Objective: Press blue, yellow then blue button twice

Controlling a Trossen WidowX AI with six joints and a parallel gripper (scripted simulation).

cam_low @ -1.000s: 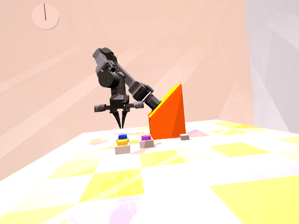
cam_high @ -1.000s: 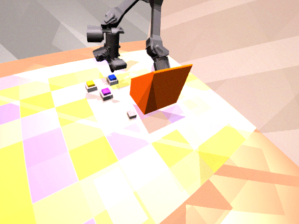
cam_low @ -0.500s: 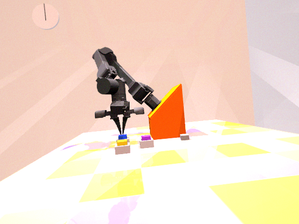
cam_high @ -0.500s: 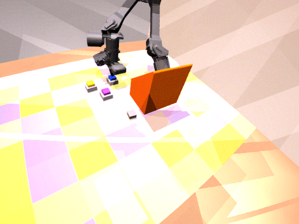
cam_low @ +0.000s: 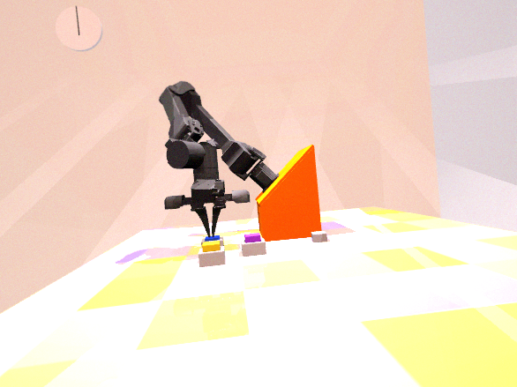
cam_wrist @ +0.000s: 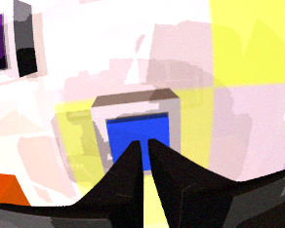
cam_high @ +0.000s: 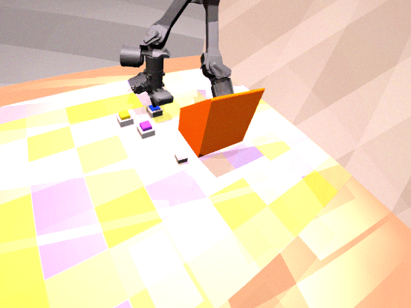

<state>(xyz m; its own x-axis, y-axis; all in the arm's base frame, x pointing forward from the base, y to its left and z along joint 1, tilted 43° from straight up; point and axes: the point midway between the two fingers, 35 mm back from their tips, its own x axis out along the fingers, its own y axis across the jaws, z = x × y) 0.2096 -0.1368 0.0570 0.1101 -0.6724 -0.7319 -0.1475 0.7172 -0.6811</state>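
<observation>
My gripper tip is now 1 cm above the blue button. Also, from my gripper tip: yellow button 11 cm ahead, 2 cm to the left; then magenta button 10 cm to the left, 6 cm ahead.
</observation>
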